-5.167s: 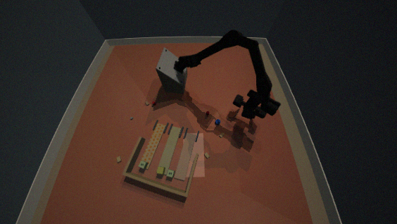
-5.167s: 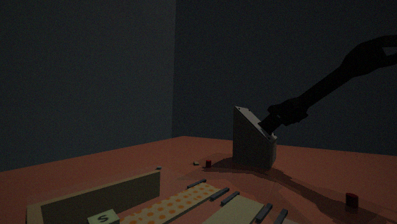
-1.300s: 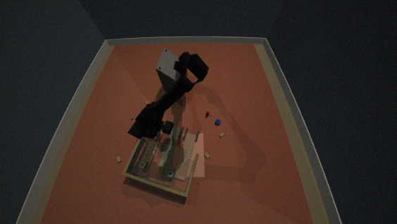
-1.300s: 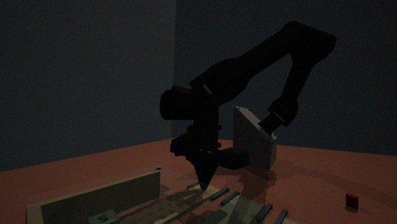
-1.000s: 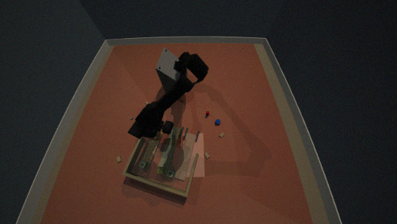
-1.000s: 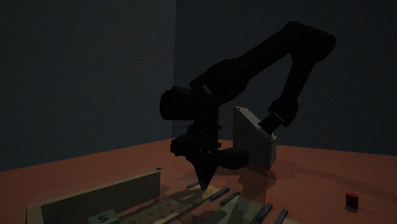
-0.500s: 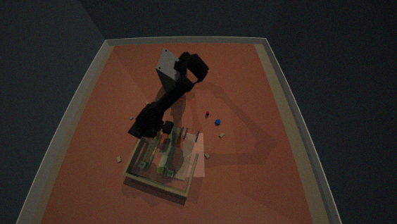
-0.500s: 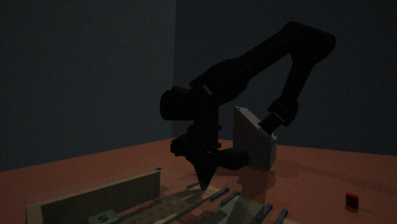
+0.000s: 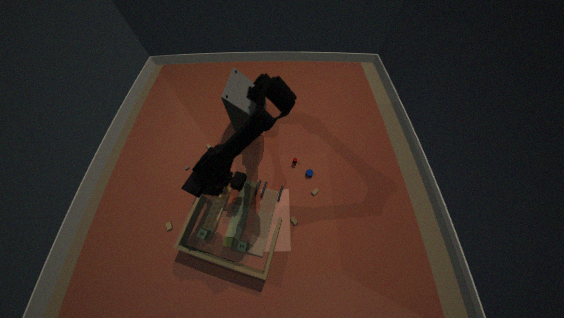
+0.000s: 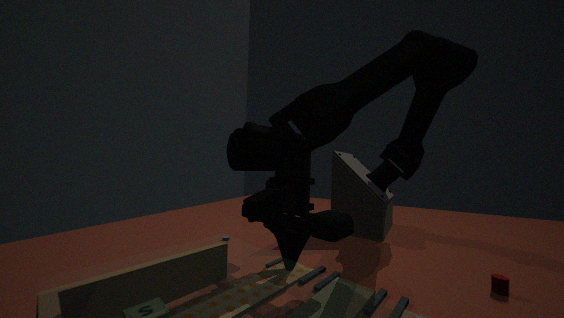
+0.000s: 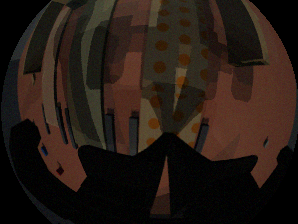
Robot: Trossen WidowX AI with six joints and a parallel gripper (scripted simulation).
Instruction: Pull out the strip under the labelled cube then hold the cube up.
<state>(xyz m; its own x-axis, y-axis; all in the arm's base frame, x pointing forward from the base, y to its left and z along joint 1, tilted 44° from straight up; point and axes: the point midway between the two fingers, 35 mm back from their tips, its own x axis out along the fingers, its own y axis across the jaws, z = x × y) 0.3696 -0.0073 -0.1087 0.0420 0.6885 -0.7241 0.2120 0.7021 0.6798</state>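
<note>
The dotted strip is 9 cm ahead of my gripper tip and 2 cm to the right of it. The rest, counted from my gripper tip: blue disc 6 cm behind, 34 cm to the left.
</note>
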